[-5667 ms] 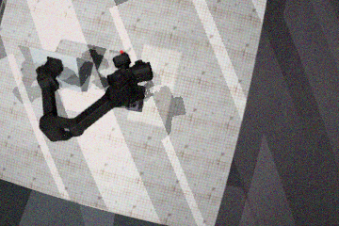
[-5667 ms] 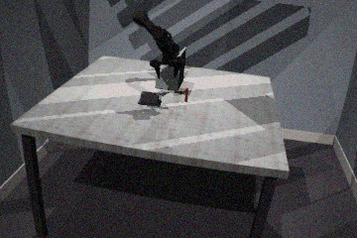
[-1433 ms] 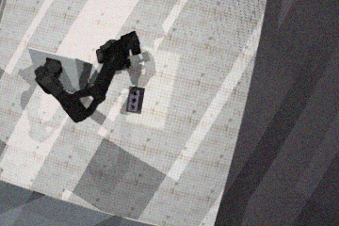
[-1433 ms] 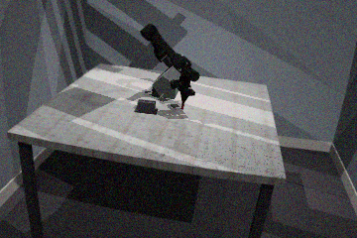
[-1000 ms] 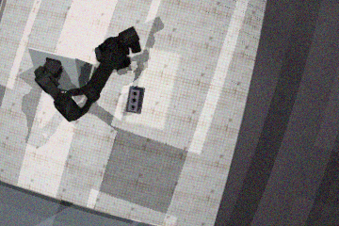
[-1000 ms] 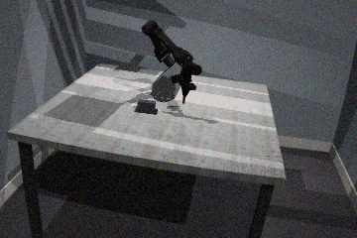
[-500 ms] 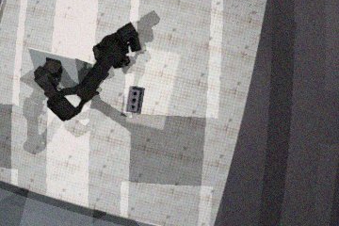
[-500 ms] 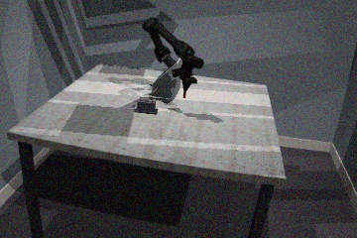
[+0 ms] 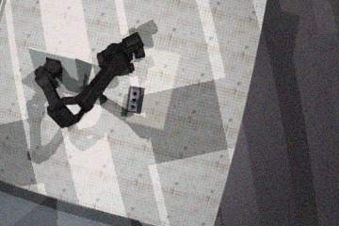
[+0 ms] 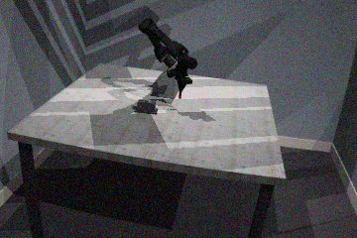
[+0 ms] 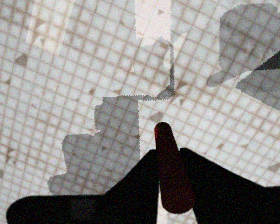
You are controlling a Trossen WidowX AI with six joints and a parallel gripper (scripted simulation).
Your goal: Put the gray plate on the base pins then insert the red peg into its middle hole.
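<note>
Right now the gray plate is 8 cm ahead of my gripper tip, 17 cm to the right of it and 7 cm below it. Also, from my gripper tip: red peg right at my gripper tip; then base 7 cm ahead, 17 cm to the right, 11 cm below.
</note>
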